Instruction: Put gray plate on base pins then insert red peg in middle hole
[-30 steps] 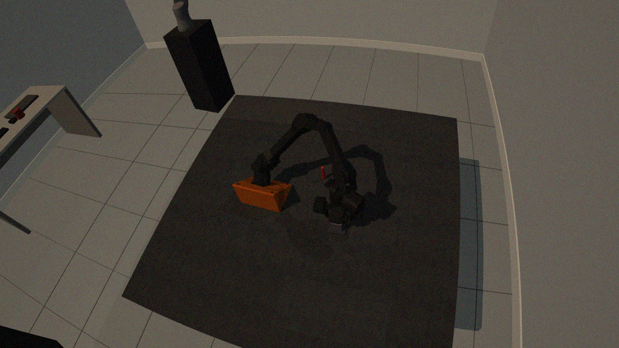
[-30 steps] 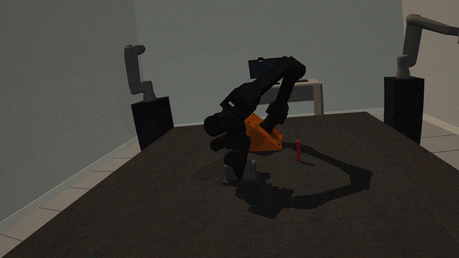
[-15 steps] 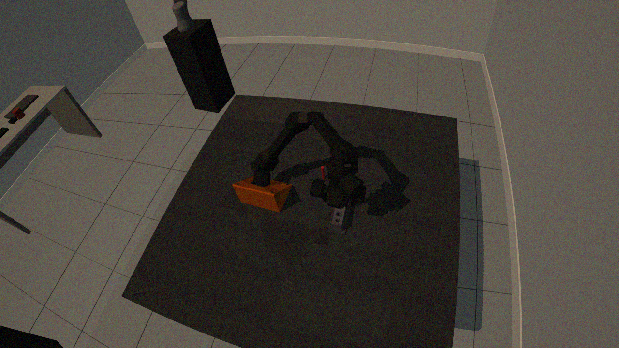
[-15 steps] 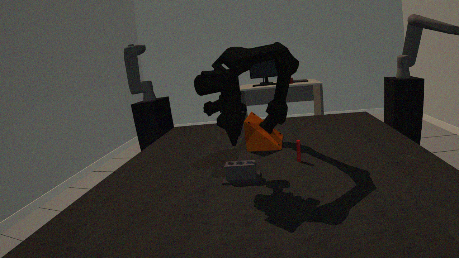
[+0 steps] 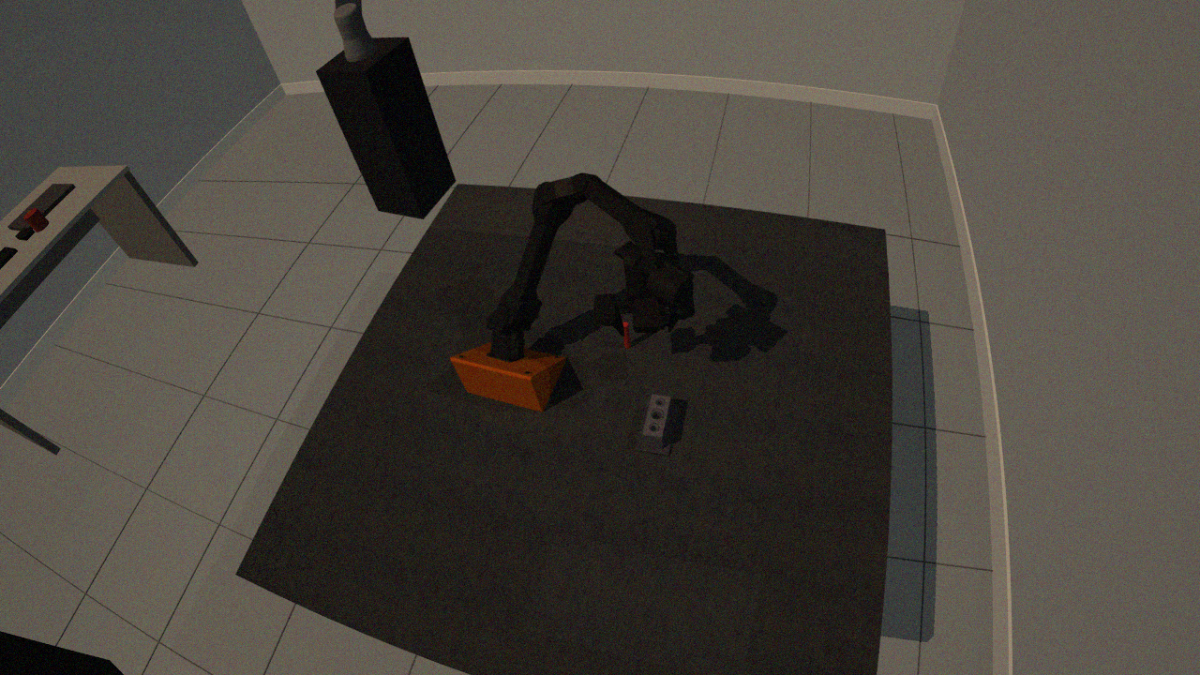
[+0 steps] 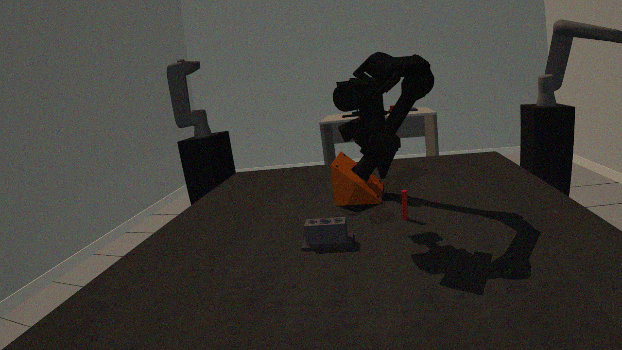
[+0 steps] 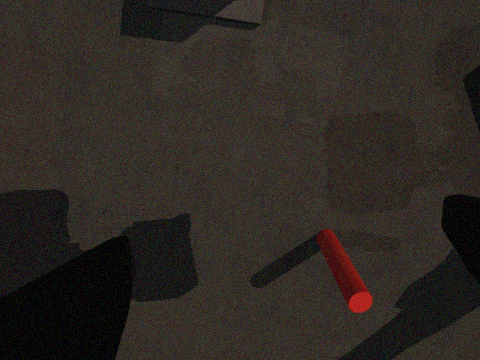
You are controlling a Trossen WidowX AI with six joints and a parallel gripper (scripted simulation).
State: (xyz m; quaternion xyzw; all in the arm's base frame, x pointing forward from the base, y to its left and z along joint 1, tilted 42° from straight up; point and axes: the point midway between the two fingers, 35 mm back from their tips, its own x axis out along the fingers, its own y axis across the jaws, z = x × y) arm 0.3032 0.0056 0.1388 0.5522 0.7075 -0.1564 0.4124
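Now: gripper tip 11 cm above the red peg, 8 cm past it and 6 cm to the right of it. Round my gripper tip: base 14 cm below, 12 cm to the right, 6 cm ahead; then gray plate 12 cm to the right, 11 cm below, 6 cm ahead.
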